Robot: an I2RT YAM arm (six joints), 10 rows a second.
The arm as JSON. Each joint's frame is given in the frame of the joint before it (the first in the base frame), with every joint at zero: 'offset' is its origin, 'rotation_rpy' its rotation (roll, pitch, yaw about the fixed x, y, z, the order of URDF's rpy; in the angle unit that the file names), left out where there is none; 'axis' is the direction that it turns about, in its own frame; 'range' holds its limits. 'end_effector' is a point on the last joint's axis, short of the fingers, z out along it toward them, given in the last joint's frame.
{
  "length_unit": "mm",
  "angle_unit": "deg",
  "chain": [
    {
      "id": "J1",
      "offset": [
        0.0,
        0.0,
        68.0
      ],
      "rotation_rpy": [
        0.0,
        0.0,
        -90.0
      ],
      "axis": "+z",
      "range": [
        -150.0,
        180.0
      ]
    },
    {
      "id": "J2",
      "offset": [
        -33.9,
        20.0,
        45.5
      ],
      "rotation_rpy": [
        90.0,
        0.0,
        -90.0
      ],
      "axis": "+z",
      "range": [
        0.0,
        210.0
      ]
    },
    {
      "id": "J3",
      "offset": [
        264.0,
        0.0,
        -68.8
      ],
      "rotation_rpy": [
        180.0,
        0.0,
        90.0
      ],
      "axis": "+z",
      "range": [
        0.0,
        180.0
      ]
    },
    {
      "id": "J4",
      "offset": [
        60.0,
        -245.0,
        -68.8
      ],
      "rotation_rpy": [
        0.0,
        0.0,
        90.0
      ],
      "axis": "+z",
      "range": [
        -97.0,
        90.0
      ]
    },
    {
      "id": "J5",
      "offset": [
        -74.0,
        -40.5,
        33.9
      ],
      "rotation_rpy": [
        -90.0,
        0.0,
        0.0
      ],
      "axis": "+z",
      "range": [
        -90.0,
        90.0
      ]
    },
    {
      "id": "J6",
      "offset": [
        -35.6,
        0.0,
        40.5
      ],
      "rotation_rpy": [
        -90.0,
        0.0,
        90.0
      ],
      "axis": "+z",
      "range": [
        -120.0,
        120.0
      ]
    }
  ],
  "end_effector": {
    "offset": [
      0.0,
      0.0,
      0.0
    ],
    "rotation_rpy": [
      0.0,
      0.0,
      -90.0
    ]
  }
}
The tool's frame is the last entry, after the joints.
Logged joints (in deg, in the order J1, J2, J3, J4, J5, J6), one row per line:
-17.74, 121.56, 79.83, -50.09, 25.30, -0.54
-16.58, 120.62, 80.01, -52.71, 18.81, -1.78
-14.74, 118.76, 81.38, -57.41, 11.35, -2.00
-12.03, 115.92, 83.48, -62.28, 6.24, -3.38
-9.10, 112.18, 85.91, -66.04, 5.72, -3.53
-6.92, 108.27, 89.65, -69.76, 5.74, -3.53
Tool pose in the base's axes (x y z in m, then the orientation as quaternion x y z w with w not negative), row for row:
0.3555, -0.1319, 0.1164, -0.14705, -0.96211, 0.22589, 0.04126
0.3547, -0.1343, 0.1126, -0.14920, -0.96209, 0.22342, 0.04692
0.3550, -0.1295, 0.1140, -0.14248, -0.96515, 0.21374, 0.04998
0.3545, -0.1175, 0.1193, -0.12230, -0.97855, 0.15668, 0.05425
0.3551, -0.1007, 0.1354, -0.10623, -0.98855, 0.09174, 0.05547
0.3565, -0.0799, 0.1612, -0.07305, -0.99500, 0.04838, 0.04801
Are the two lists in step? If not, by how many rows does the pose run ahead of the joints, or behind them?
The pose runs 2 rows behind the joints: the pose in row i belongs to the joints in row i - 2.
